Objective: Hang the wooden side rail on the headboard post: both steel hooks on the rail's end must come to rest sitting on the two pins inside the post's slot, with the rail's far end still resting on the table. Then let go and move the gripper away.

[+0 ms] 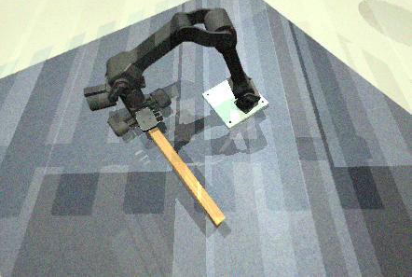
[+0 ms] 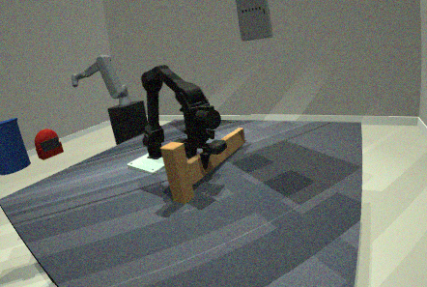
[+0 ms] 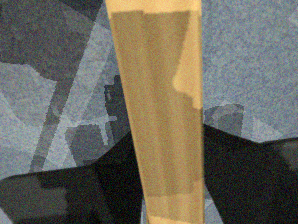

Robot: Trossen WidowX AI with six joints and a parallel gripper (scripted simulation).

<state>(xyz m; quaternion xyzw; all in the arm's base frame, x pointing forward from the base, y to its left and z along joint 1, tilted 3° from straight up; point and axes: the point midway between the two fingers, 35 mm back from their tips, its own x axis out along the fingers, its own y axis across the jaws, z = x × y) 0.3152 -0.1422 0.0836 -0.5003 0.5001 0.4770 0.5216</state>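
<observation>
Right now my gripper tip is 1 cm past the headboard post, 12 cm to the left of it and 4 cm below it.
</observation>
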